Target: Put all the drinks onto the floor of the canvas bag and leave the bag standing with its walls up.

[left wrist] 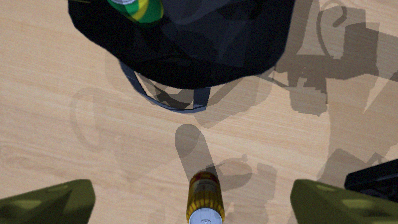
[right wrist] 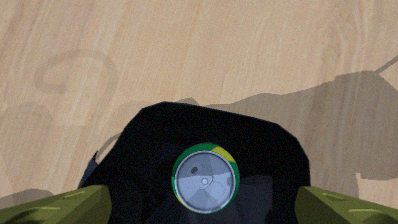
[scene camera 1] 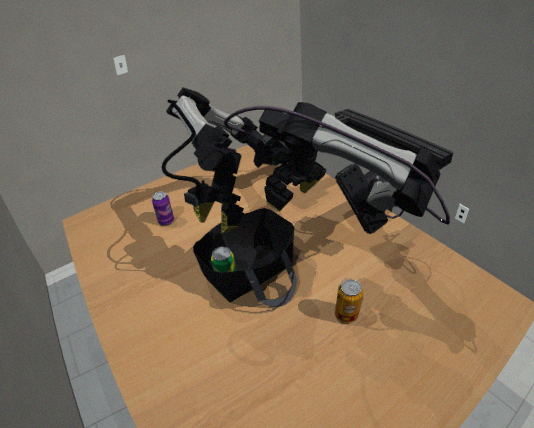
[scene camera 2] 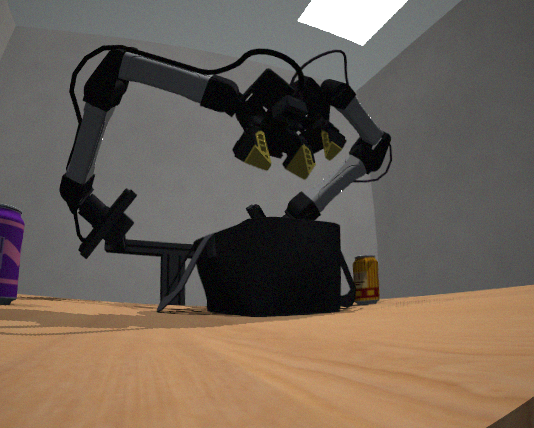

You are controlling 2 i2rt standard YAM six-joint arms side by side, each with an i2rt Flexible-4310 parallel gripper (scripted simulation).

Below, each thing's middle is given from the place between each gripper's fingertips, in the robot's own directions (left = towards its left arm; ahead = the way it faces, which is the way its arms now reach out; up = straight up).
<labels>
The orange can point(scene camera 2: 365, 268) lies 330 mm to the left of my right hand point(scene camera 2: 288, 172), 180 mm behind it and 170 mm below it.
Now: the orange can 26 cm below my left hand point(scene camera 1: 290, 200), 18 cm to the left of it and 4 cm behind it.
</labels>
